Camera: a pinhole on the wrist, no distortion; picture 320 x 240 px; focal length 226.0 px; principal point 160.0 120.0 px. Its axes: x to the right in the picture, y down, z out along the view. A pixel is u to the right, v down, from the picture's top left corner.
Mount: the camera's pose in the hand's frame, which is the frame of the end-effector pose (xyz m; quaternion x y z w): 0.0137 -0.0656 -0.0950 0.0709 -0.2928 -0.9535 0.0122
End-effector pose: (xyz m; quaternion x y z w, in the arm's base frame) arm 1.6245 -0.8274 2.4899 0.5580 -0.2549 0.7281 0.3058
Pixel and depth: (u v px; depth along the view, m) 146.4 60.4 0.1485
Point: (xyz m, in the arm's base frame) 1.5913 -0.8654 2.4919
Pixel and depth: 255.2 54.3 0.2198
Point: 1.5939 -0.9421 2.3914
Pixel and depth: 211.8 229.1 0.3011
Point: 1.8073 -0.9875 2.4490
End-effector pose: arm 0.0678 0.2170 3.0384 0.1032 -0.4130 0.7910 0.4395
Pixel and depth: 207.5 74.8 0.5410
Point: -0.1317 -0.1785 2.9420
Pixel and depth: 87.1 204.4 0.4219
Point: -0.0910 -0.0087 3.2836
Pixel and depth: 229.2 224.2 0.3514
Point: 0.1090 -0.0694 3.1399
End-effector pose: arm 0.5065 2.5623 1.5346 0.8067 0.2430 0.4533 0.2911
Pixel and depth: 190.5 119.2 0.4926
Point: 0.7360 2.2611 1.4791
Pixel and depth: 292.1 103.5 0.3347
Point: 0.5384 2.2870 1.4303
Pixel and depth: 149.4 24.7 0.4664
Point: 0.6961 2.2443 1.6903
